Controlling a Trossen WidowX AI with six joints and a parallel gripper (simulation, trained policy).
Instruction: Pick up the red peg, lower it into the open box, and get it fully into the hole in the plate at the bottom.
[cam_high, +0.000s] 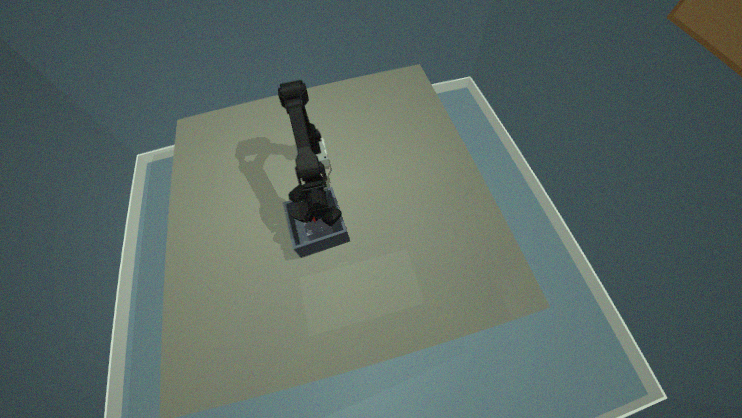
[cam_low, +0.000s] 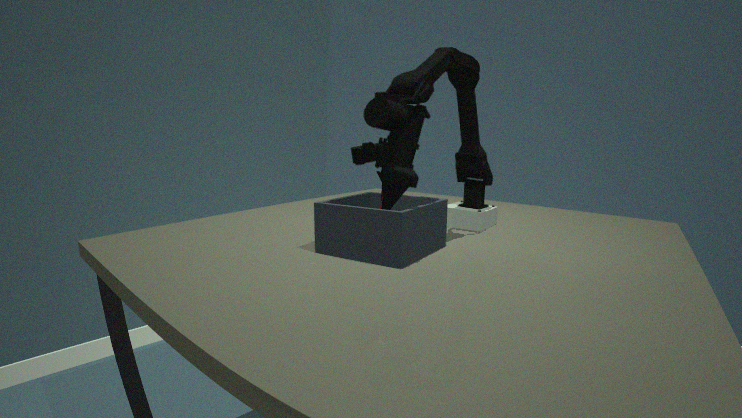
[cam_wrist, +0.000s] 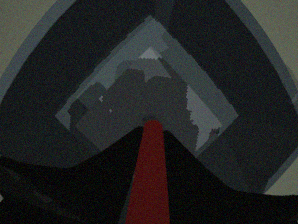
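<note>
Now: gripper tip 30 mm above the plate. From my gripper tip the other things lie so: red peg 30 mm above, 10 mm to the left; then dark grey box 50 mm below.
</note>
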